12 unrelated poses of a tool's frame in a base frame.
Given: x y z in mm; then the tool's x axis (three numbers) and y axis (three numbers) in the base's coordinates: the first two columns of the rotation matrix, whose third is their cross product.
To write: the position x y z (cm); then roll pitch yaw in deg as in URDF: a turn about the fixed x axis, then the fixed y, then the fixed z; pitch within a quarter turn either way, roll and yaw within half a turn. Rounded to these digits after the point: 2 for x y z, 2 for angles.
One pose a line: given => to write
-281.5 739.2 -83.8 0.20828 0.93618 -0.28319 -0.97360 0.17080 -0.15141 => -28.15 73.92 -8.38 -9.08 16.45 77.46
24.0 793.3 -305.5 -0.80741 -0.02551 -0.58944 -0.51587 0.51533 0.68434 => 2.40 79.33 -30.55 122.10 36.12 -178.19
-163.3 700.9 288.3 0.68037 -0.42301 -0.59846 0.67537 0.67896 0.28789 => -16.33 70.09 28.83 21.06 36.76 -31.87
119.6 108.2 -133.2 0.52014 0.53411 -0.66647 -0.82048 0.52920 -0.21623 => 11.96 10.82 -13.32 -16.86 41.80 45.76
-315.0 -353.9 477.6 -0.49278 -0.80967 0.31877 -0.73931 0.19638 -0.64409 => -31.50 -35.39 47.76 -137.19 -18.59 -121.33
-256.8 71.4 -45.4 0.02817 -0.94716 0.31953 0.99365 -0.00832 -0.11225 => -25.68 7.14 -4.54 -6.80 -18.63 -88.30
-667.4 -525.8 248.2 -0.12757 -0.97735 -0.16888 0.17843 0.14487 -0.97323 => -66.74 -52.58 24.82 -80.90 9.72 -97.44
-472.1 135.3 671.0 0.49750 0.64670 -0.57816 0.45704 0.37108 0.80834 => -47.21 13.53 67.10 97.82 35.32 52.43
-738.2 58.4 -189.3 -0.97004 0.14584 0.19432 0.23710 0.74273 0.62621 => -73.82 5.84 -18.93 140.33 -11.20 171.45
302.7 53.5 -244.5 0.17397 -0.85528 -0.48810 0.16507 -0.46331 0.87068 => 30.27 5.35 -24.45 86.02 29.22 -78.50
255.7 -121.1 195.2 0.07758 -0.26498 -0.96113 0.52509 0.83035 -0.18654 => 25.57 -12.11 19.52 -42.50 73.97 -73.68
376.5 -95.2 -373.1 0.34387 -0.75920 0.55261 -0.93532 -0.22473 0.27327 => 37.65 -9.52 -37.31 160.86 -33.55 -65.63
